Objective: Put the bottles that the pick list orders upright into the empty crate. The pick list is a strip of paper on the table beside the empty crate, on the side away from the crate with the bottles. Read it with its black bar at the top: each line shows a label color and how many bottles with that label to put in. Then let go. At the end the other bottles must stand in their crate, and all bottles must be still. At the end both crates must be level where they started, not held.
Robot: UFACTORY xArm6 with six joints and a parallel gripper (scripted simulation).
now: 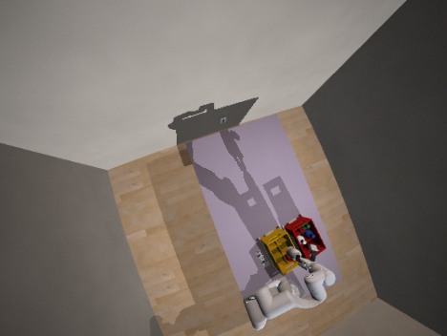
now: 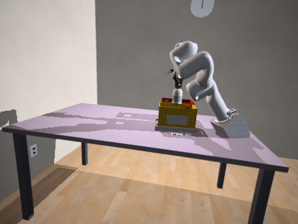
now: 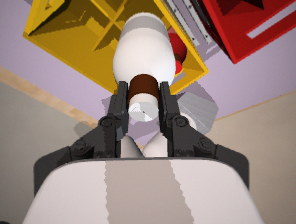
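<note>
Now: hand 70 mm above the white bottle. From my hand the other things lie so: red crate (50 mm ahead, 180 mm to the right, 240 mm below); blue-label bottle (70 mm ahead, 220 mm to the right, 240 mm below); yellow crate (20 mm behind, 40 mm to the left, 240 mm below).
</note>
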